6 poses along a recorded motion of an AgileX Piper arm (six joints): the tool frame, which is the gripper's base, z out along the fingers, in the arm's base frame.
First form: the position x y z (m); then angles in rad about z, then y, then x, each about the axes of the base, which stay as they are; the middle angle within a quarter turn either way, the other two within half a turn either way.
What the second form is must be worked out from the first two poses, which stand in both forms.
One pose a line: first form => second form
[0.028, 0.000, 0.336, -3.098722, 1.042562, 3.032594] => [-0.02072, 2.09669, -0.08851, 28, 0, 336]
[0.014, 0.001, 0.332, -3.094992, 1.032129, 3.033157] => [-0.01576, 2.10708, -0.08643, 14, 1, 332]
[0.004, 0.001, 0.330, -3.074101, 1.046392, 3.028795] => [0.00249, 2.09246, -0.07731, 4, 1, 330]
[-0.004, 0.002, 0.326, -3.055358, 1.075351, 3.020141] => [0.01419, 2.06300, -0.07225, -4, 2, 326]
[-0.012, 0.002, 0.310, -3.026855, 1.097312, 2.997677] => [0.02720, 2.03964, -0.07523, -12, 2, 310]
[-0.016, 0.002, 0.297, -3.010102, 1.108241, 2.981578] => [0.03279, 2.02764, -0.07970, -16, 2, 297]
